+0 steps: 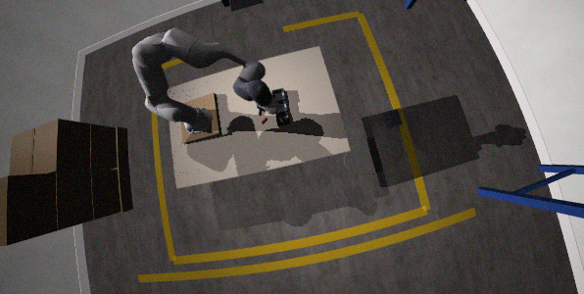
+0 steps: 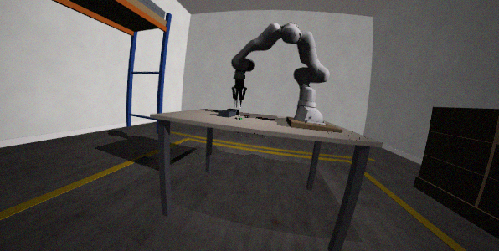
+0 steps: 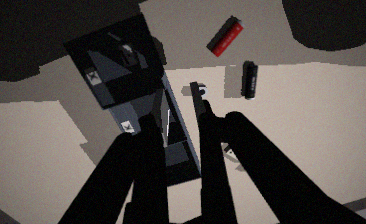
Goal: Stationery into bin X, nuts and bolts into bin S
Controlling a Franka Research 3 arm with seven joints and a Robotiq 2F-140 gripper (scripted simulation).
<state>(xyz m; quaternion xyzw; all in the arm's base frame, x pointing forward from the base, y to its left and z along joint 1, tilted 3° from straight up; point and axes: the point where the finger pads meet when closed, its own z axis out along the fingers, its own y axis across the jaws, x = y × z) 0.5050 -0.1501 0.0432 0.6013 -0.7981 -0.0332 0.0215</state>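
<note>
Now: hand 2 cm past the grey nut, 4 cm to the right of it and 10 cm above it. Round my hand: black cylinder: 9 cm behind, 6 cm to the left, 9 cm below; bin: 6 cm ahead, 3 cm to the left, 8 cm below; red cylinder: 8 cm behind, 2 cm to the right, 9 cm below.
</note>
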